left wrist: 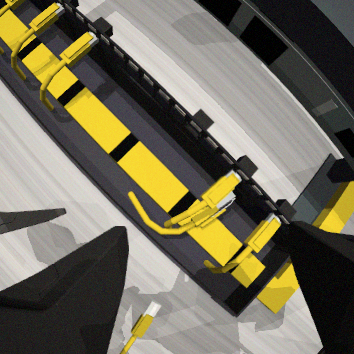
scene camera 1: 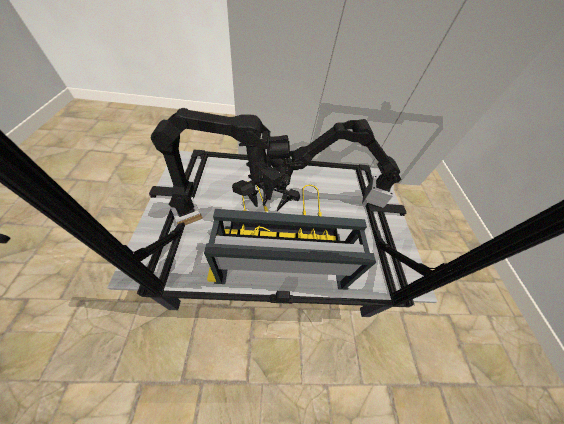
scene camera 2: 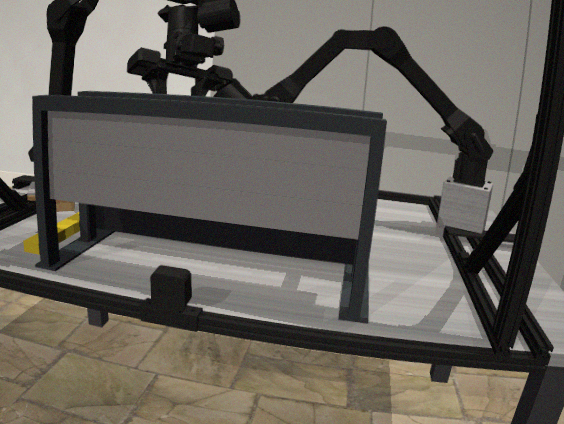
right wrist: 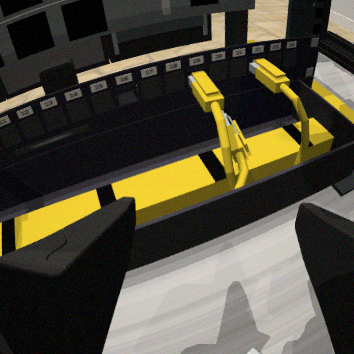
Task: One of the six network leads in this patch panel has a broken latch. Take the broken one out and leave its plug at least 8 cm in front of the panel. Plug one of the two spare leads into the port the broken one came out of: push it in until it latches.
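Frame: origin at the left arm's base, x ahead, y left, z up, level; metres.
Seen in the pictures: left gripper, fingertip midpoint: (left wrist: 209,236) (scene camera 1: 263,203); right gripper, fingertip midpoint: (scene camera 1: 270,208) (right wrist: 219,212); left arm's base, link origin: (scene camera 1: 184,208); right arm's base, link origin: (scene camera 1: 383,185) (scene camera 2: 469,182).
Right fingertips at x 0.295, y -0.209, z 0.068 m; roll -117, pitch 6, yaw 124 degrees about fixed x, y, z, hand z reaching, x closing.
Observation:
Offsets run from my right fingertips to a thing's middle. "*": to the spot under its first point.
The black patch panel @[dx -0.027, dy -0.167, dz +0.019 m] (left wrist: 182,111) (right wrist: 160,107) holds yellow plugs. In the right wrist view, one plug @[* dx -0.088, dy -0.060, dz -0.018 m] (right wrist: 206,91) is at port 19 and another plug (right wrist: 271,75) at port 22; port 16 @[dx -0.069, dy -0.116, dz -0.023 m] (right wrist: 128,96) is an open, empty socket. A loose plug @[* dx -0.098, dy -0.040, dz -0.057 m] (right wrist: 236,137) lies under the port 19 lead, over the yellow bar. A lead's plug @[dx -0.071, dy +0.089, dz -0.106 m] (left wrist: 142,324) lies on the table before the tray. My left gripper (left wrist: 209,236) is open and empty above the tray. My right gripper (right wrist: 219,212) is open and empty before the tray. No broken latch can be made out.
A dark rack frame @[* dx -0.097, dy -0.264, dz +0.150 m] (scene camera 1: 290,256) (scene camera 2: 200,107) stands around the panel. A tray with a segmented yellow bar (left wrist: 150,175) (right wrist: 165,187) runs before the panel. A yellow lead loop @[* dx +0.216, dy +0.033, dz -0.106 m] (scene camera 1: 303,200) stands out beyond the rack. The two grippers overlap closely in scene camera 1.

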